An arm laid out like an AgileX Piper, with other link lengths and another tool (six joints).
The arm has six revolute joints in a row. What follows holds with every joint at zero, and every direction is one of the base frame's.
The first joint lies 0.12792 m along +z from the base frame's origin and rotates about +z.
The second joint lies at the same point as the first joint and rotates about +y.
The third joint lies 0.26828 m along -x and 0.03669 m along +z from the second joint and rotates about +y.
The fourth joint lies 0.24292 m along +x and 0.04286 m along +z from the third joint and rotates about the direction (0.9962, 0, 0.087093).
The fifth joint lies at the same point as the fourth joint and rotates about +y.
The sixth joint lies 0.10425 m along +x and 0.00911 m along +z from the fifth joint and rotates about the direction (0.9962, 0, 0.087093).
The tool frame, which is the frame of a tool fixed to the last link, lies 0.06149 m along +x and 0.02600 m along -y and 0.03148 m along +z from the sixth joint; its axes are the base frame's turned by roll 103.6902, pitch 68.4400 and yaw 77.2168 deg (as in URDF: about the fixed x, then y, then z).
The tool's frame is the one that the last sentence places.
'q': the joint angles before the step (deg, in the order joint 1, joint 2, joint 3, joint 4, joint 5, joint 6). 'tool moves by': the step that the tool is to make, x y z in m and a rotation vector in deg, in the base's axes. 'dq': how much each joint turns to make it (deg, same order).
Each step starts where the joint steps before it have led.
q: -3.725, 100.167, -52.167, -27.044, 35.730, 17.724
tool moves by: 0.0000, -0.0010, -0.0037, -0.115, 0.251, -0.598
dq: 0.003, 0.746, -0.014, -0.649, -0.192, 1.189
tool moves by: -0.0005, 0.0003, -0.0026, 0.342, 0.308, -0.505
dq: 0.004, 0.422, -0.064, 0.387, 0.041, 0.242
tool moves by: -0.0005, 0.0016, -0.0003, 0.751, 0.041, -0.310
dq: 0.001, -0.098, -0.060, 1.277, 0.089, -0.644
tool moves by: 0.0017, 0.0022, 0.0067, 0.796, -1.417, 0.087
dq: -0.011, -1.219, -0.073, 1.396, -0.354, -1.005
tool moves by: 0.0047, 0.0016, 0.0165, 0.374, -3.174, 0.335
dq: 0.007, -2.433, -0.447, 0.883, -0.498, -0.810
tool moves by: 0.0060, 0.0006, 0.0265, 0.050, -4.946, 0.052
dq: 0.003, -3.556, -0.860, 0.316, -0.579, -0.064
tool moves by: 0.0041, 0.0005, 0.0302, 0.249, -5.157, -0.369
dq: 0.003, -3.793, -1.322, 0.686, -0.015, 0.006
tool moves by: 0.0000, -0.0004, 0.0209, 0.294, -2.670, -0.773
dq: -0.016, -2.472, -1.417, 0.857, 1.320, -0.106
